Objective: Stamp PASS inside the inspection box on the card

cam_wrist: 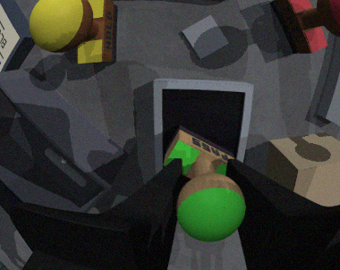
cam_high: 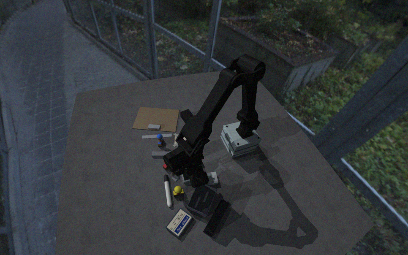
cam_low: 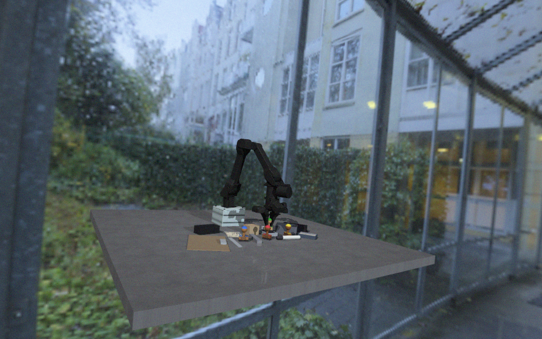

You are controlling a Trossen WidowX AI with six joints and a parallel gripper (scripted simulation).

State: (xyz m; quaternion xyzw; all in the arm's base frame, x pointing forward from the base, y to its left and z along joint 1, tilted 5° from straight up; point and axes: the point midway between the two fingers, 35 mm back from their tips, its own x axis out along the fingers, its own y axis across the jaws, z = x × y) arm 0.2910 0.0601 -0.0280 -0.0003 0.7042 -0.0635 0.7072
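Right now the green-knobbed stamp is right at my gripper tip. Round my gripper tip: ink pad: 30 mm below; then white block: 70 mm behind, 50 mm to the left, 20 mm below; then tan box: 30 mm behind, 90 mm to the right, 20 mm below.
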